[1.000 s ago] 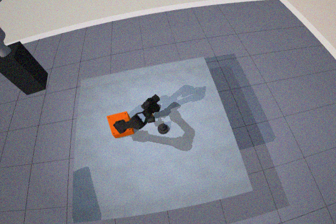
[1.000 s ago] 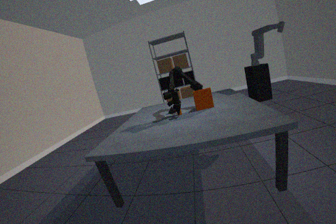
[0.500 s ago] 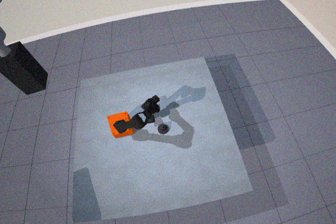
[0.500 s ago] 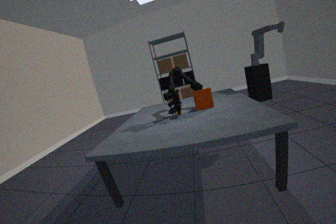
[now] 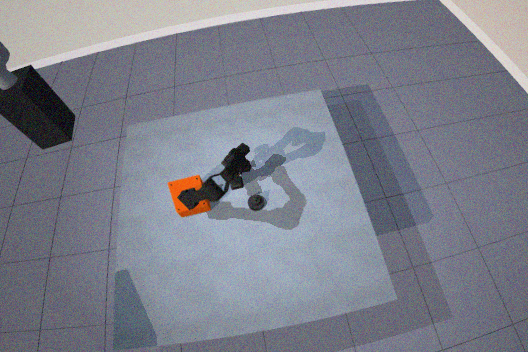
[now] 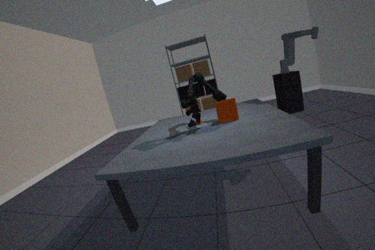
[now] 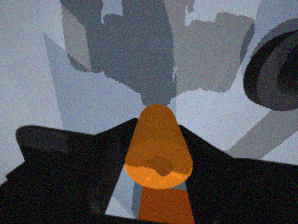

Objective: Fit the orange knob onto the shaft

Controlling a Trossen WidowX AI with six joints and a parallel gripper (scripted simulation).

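The dark round pedestal is 7 cm ahead of my gripper tip, 14 cm to the right of it and 1 cm below it. Round my gripper tip: orange knob: 2 cm above.
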